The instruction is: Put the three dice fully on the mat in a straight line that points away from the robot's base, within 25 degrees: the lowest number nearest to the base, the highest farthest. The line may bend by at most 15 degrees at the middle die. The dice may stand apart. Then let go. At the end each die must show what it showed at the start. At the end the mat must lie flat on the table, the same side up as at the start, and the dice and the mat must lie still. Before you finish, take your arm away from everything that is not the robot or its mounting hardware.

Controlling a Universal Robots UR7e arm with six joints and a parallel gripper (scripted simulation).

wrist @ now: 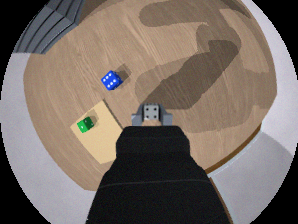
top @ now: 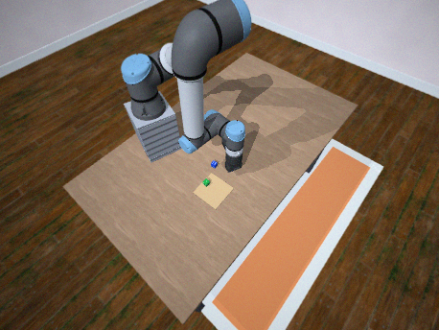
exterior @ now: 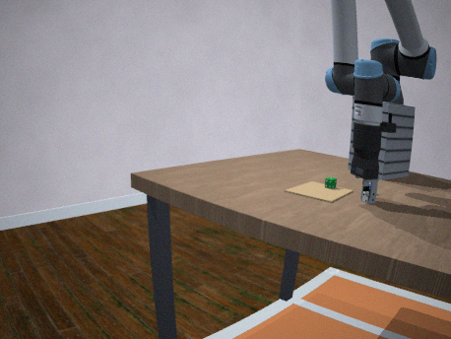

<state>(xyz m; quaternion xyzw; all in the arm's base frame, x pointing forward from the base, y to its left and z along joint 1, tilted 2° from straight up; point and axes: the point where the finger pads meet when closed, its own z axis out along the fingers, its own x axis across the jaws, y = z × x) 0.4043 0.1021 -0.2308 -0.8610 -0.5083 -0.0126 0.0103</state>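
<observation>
Right now my hand is 1 cm above the white die. From my hand the other things lie so: tan mat (14 cm to the right, 2 cm below); green die (4 cm behind, 14 cm to the right); blue die (8 cm behind, 3 cm to the right, 1 cm below).
</observation>
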